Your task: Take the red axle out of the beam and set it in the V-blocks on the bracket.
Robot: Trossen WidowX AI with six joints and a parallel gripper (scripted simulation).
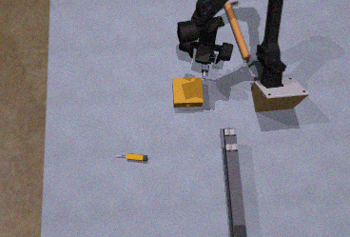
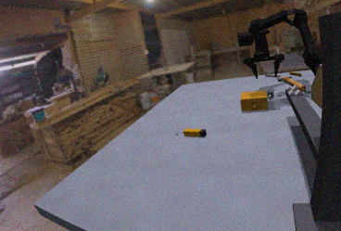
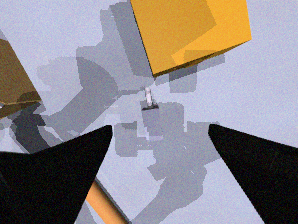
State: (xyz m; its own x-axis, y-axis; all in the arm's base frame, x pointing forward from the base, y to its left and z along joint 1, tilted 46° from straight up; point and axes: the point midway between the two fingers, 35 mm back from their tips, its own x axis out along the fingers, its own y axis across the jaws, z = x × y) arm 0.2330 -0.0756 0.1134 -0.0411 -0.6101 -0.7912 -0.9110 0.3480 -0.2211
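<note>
Now: the grey block 10 mm behind my gripper tip, 10 mm to the left of it and 80 mm below it. The rest, counted from my gripper tip: yellow tool 310 mm ahead, 310 mm to the left, 80 mm below; orange block 80 mm ahead, 100 mm to the left, 70 mm below.
</note>
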